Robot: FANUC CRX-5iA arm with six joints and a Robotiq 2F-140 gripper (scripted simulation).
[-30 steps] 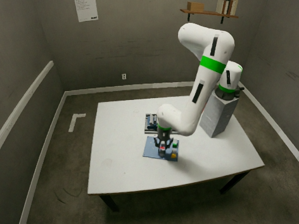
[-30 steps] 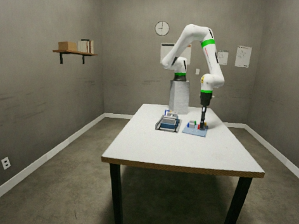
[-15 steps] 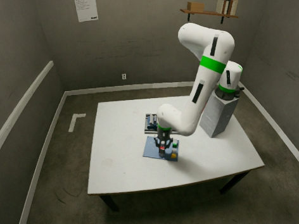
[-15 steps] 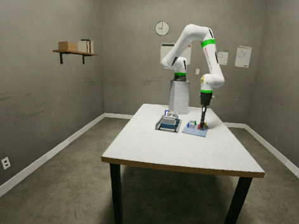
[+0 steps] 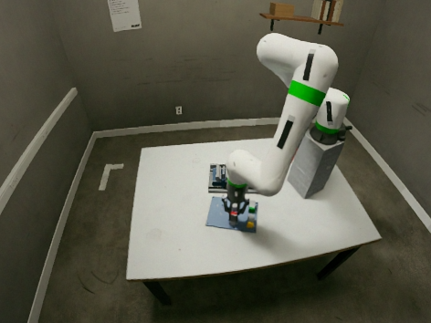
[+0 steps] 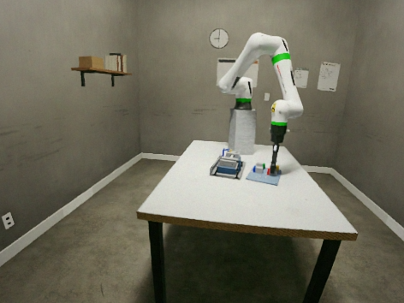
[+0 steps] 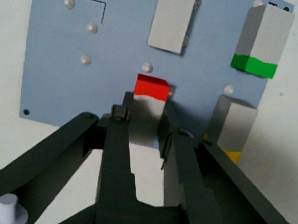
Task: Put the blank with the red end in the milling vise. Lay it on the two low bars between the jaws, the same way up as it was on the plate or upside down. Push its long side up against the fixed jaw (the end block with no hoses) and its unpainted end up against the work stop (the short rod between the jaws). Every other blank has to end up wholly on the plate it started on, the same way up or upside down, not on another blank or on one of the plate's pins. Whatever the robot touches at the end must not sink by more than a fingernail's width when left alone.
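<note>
Right now my hand is 3 cm above the red-ended blank. Also, from my hand: yellow-ended blank: 8 cm behind, 3 cm to the left, 3 cm below; plate: 1 cm behind, 4 cm to the right, 6 cm below; blue-ended blank: 3 cm behind, 8 cm to the right, 3 cm below.
</note>
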